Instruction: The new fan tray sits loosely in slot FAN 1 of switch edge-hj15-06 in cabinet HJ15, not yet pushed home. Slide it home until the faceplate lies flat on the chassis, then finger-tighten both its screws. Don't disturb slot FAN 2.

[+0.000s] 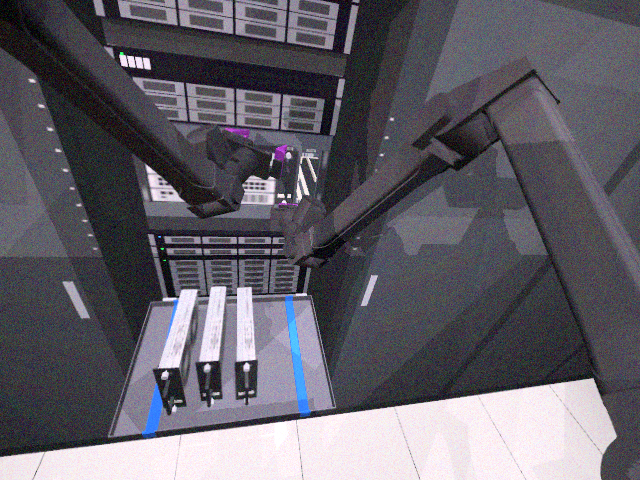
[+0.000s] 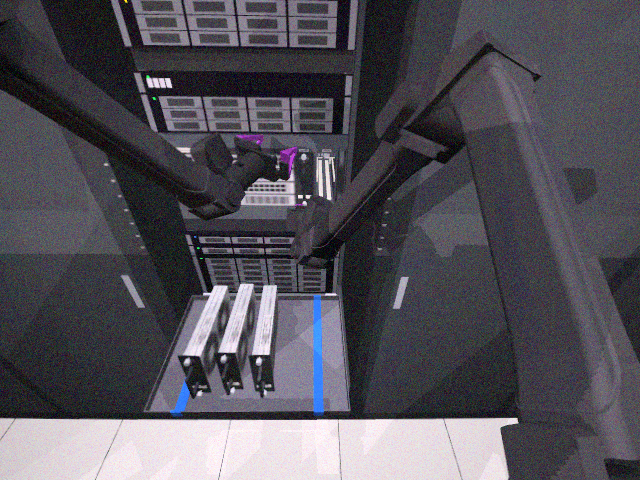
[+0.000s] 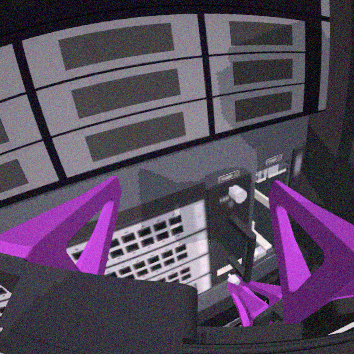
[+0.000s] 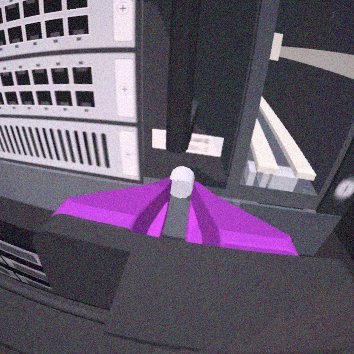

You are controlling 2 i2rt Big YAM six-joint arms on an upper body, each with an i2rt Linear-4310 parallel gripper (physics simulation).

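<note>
The fan tray's dark faceplate [image 2: 306, 178] [image 3: 219, 245] [image 4: 155, 100] stands upright in its slot, right of the white port modules. Its bar handle [image 3: 242, 227] [image 4: 181, 75] runs vertically. Whether the plate lies fully flat is unclear. The white upper screw [image 1: 288, 155] [image 2: 303, 156] [image 3: 237, 193] sticks out and is untouched. My right gripper [image 1: 287, 205] [image 2: 299, 205] [image 3: 232, 281] is shut on the white lower screw [image 3: 233, 278] [image 4: 182, 181], one fingertip at each side. My left gripper [image 1: 258, 142] [image 2: 269, 146] [image 3: 194, 185] is open and empty, in front of the switch's upper part.
An open slot [image 2: 325, 178] [image 4: 300, 125] with pale strips inside lies right of the faceplate; its label is unreadable. Drive units stand above and below the switch. A grey tray [image 1: 273, 395] [image 2: 294, 397] with blue tape and three fan trays juts out below. Cabinet side walls flank the arms.
</note>
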